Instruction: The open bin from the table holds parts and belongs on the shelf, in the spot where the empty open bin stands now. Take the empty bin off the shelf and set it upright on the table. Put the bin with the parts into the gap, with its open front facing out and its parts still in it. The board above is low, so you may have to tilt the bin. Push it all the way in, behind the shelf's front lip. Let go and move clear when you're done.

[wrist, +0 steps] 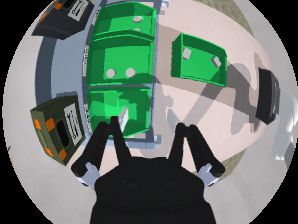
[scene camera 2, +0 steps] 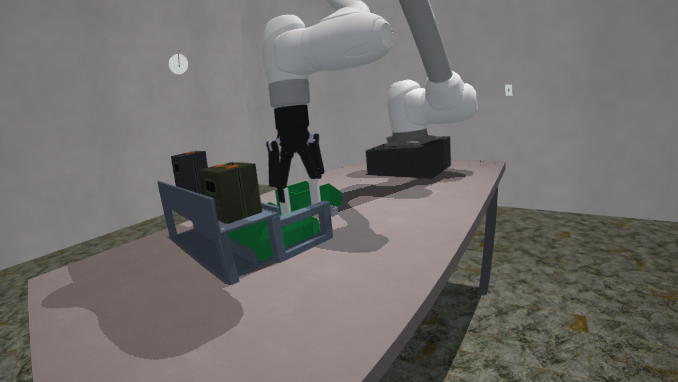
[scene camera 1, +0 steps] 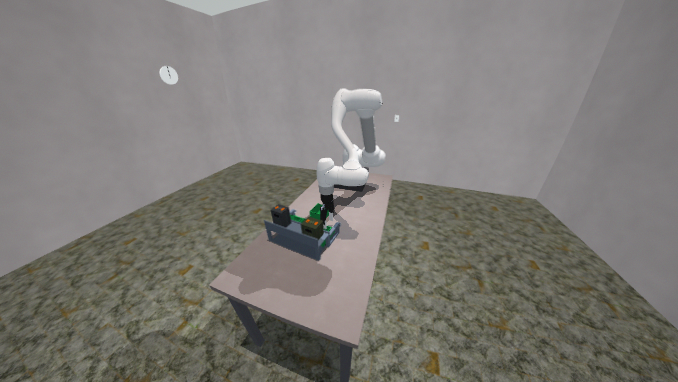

Labels:
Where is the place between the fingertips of the gripper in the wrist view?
147, 113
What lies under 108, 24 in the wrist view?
A green open bin.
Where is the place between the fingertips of the gripper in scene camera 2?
302, 210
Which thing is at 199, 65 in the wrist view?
A green open bin.

